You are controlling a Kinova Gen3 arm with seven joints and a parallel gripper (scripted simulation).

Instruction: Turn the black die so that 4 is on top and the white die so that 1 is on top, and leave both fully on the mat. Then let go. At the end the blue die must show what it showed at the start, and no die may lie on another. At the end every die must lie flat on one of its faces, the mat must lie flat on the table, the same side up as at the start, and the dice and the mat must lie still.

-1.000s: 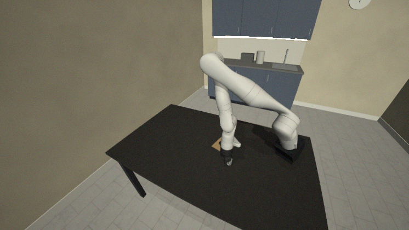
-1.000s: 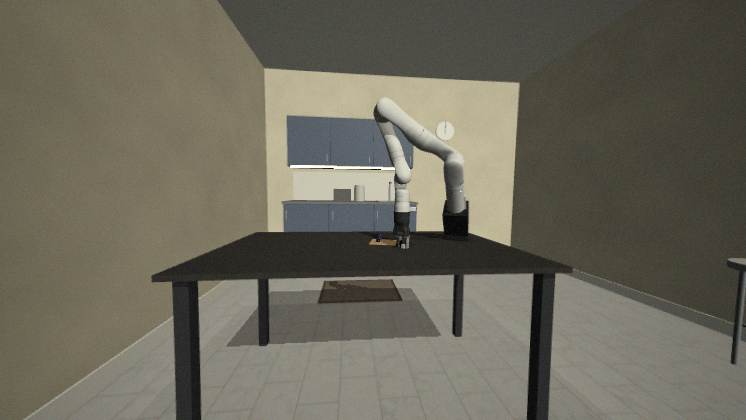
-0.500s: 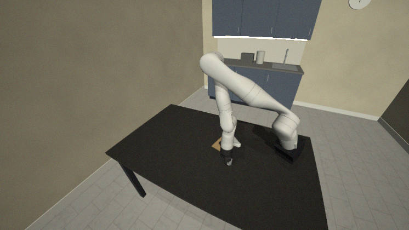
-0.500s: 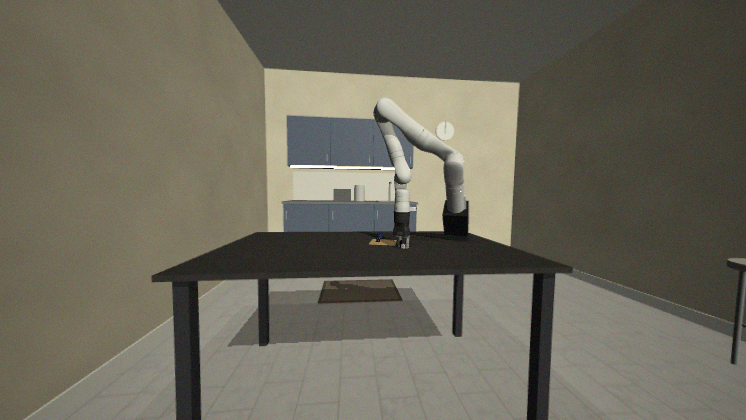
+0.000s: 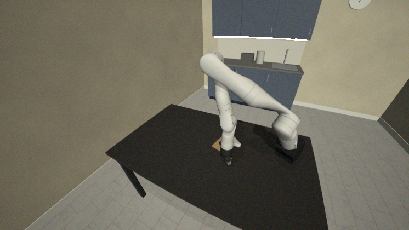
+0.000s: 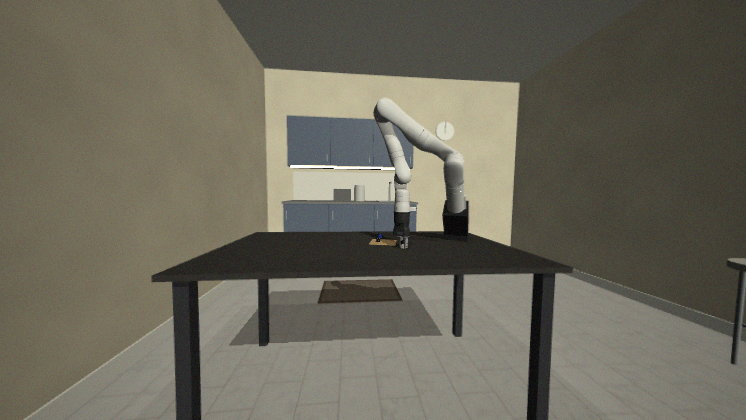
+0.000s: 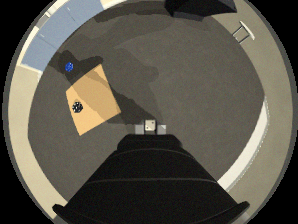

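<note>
My gripper is now 10 mm above the white die. From my hand the other things lie so: tan mat 100 mm ahead, 130 mm to the right, 20 mm below; black die 130 mm ahead, 130 mm to the right, 10 mm below; blue die 120 mm ahead, 280 mm to the right, 10 mm below.
</note>
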